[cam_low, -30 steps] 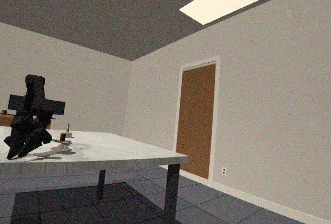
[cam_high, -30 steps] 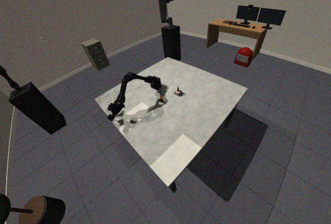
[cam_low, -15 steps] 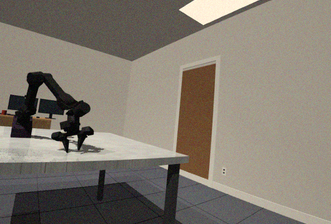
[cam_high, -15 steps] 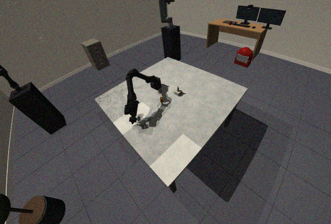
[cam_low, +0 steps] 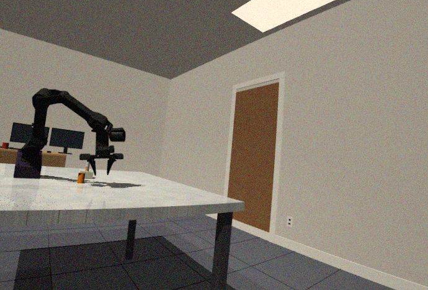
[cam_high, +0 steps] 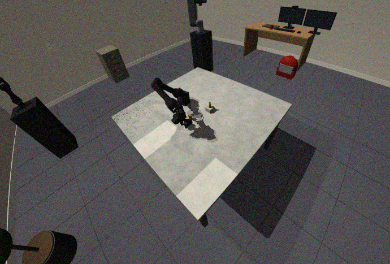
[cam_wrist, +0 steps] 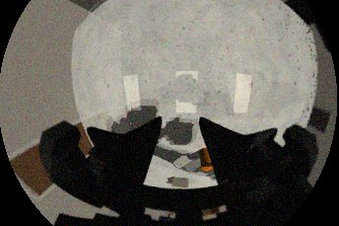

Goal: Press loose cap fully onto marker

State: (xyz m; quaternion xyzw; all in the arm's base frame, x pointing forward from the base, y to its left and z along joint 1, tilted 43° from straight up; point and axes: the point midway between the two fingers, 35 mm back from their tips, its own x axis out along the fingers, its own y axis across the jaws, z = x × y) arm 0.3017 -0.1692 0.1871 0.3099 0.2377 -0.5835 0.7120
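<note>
Now: the orange cap 13 cm to the left of my gripper tip, 7 cm behind it and 3 cm below it.
</note>
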